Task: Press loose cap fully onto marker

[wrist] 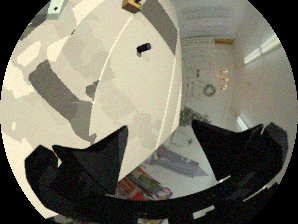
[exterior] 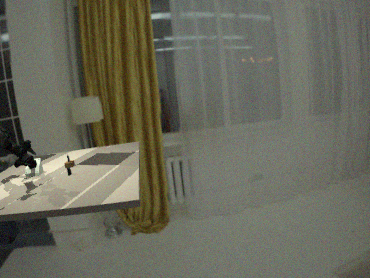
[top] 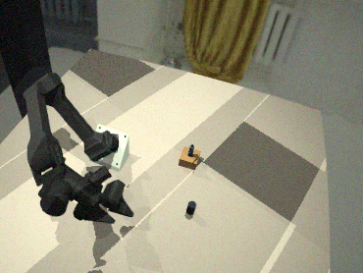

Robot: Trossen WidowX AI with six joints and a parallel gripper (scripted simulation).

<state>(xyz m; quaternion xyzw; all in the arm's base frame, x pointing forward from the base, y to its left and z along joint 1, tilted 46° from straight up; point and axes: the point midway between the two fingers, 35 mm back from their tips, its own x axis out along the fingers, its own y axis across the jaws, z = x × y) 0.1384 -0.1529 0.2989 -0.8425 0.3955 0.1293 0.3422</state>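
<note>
The dark cap is 180 mm ahead of my gripper tip, 160 mm to the left of it and 160 mm below it.
</note>
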